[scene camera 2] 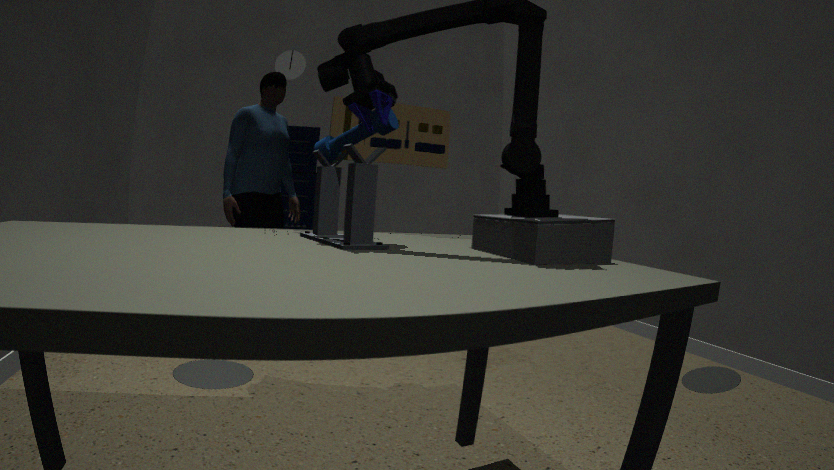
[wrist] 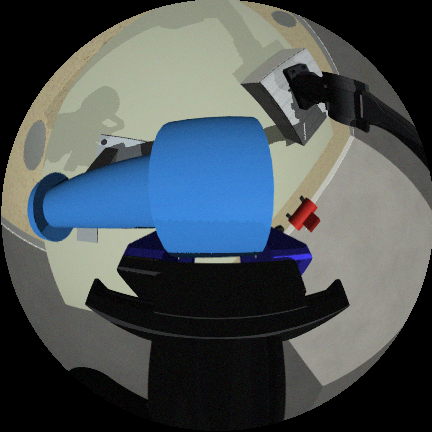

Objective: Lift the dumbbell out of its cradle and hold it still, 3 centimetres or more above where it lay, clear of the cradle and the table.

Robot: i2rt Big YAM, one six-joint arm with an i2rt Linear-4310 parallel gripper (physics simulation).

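Places are measured from the arm's base along level axes (x back, y right, z up), in metres.
Pixels of known places: gripper, fingertip midpoint: [scene camera 2: 377, 129]; arm's base, origin of the base link: [scene camera 2: 530, 215] [wrist: 301, 84].
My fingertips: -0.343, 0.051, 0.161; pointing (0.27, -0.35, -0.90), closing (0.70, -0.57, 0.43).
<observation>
Ahead of a thing's pixels: the offset from my fingertips to its top centre, as dx, dy, dz. "pt": to the spot under its first point. Level surfaces: height alone.
A blue dumbbell [scene camera 2: 353, 136] [wrist: 212, 185] is tilted. Its near head is raised above the near fork, and its other end is low at the far fork; whether that end touches the fork I cannot tell. The grey cradle @(-0.062, +0.017, -0.045) [scene camera 2: 361, 204] has two upright posts with V-shaped forks on a base plate; in the wrist view the cradle @(pt -0.054, +0.098, -0.236) [wrist: 117, 141] is mostly hidden behind the dumbbell. My gripper [scene camera 2: 371, 118] [wrist: 217, 214], with blue-purple fingers, is shut on the dumbbell by its near head. The fingertips are hidden behind that head in the wrist view.
The pale table @(dz -0.244) [scene camera 2: 192, 274] [wrist: 185, 65] carries the cradle and, to the right, the arm's grey base block [scene camera 2: 574, 242] [wrist: 272, 92]. A person [scene camera 2: 259, 151] stands beyond the table. A red object [wrist: 304, 215] shows at the right in the wrist view.
</observation>
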